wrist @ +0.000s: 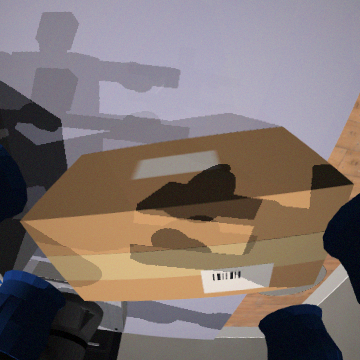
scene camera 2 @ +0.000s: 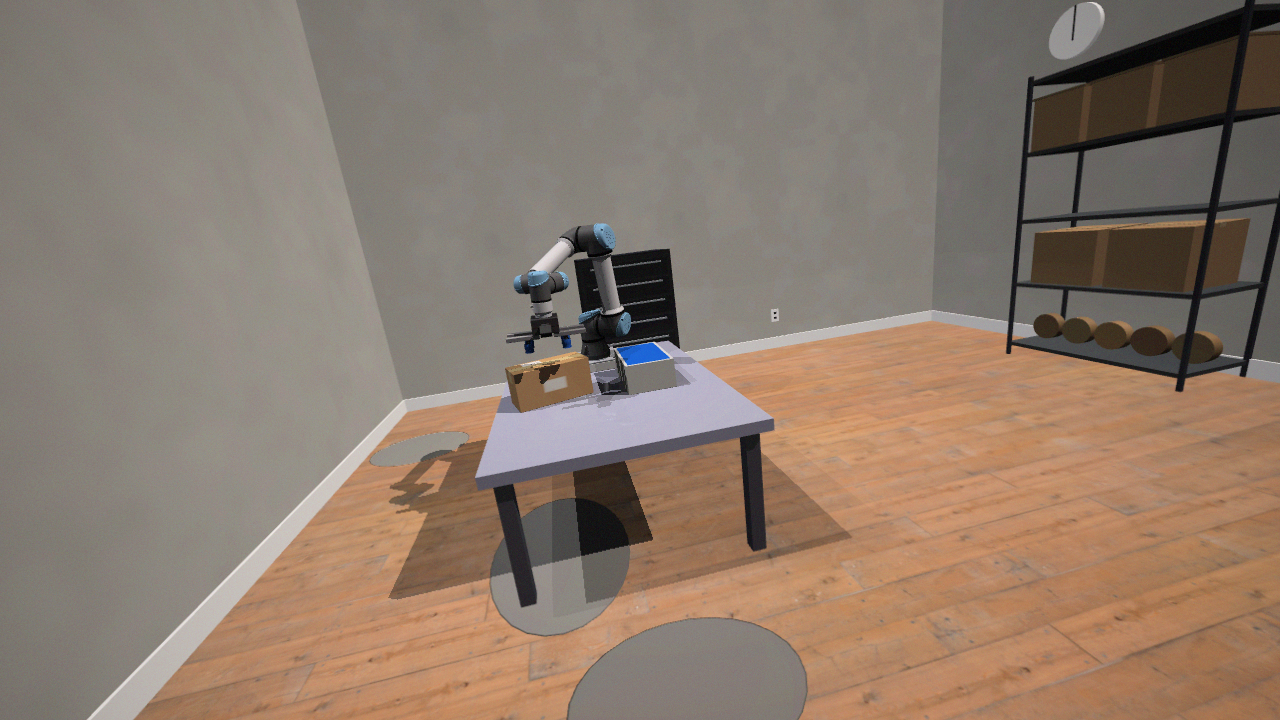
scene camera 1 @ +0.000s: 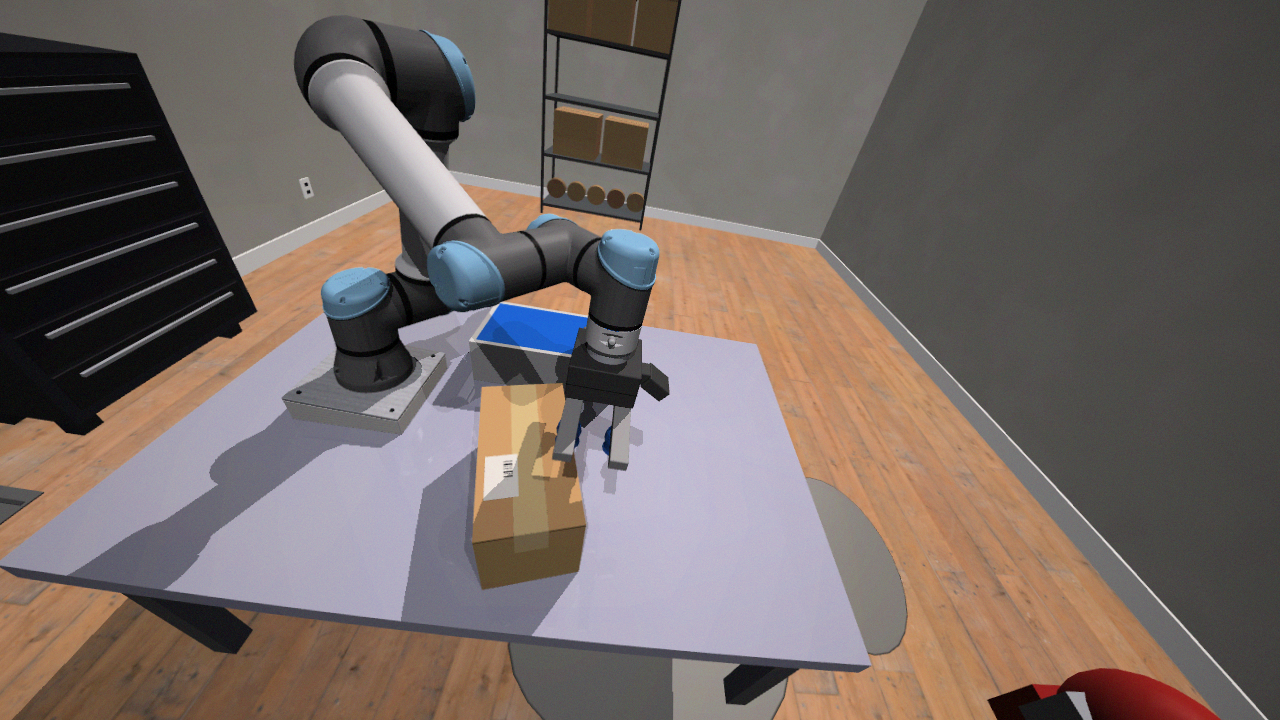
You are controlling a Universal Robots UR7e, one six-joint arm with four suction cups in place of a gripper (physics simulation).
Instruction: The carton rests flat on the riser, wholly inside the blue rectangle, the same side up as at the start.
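Where they show: hand, tool point: (wrist: 169, 274) (scene camera 2: 548, 347) (scene camera 1: 595, 411); arm's base, link origin: (wrist: 75, 307) (scene camera 2: 596, 355) (scene camera 1: 375, 369).
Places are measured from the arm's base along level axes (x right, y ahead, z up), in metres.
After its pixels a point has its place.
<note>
The brown carton (scene camera 1: 494, 429) @(x 0.216, y 0.340, z 0.101 m) (scene camera 2: 528, 391) @(x 0.330, y 0.507, z 0.022 m) (wrist: 110, 190) @(x 0.159, y 0.459, z 0.064 m) rests on the table in front of the riser, with tape and a barcode label on its top and a pale label on one long side. My gripper (scene camera 1: 590, 438) (scene camera 2: 547, 343) @(x 0.223, y 0.510, z 0.184 m) (wrist: 172, 267) @(x 0.223, y 0.510, z 0.184 m) is open, with its blue suction cups hanging above the carton, apart from it and holding nothing. The pale riser (scene camera 1: 492, 362) @(x -0.068, y 0.244, z 0.011 m) (scene camera 2: 651, 376) @(x -0.158, y 0.555, z 0.006 m) stands behind the carton, beside the arm's base. The blue rectangle (scene camera 1: 537, 326) @(x -0.171, y 0.331, z 0.065 m) (scene camera 2: 644, 354) @(x -0.170, y 0.412, z 0.065 m) is on its top, and the arm partly hides it in scene camera 1.
The arm's base plate (scene camera 1: 358, 413) @(x 0.128, y 0.032, z -0.007 m) is on the table (scene camera 1: 716, 537) @(x 0.288, y 0.777, z -0.055 m) (scene camera 2: 617, 429) @(x 0.046, y 0.872, z -0.055 m), left of the riser in scene camera 1. A black drawer cabinet (scene camera 1: 98, 197) (scene camera 2: 657, 295) and a shelf rack (scene camera 1: 543, 107) (scene camera 2: 1023, 214) with boxes stand away from the table.
</note>
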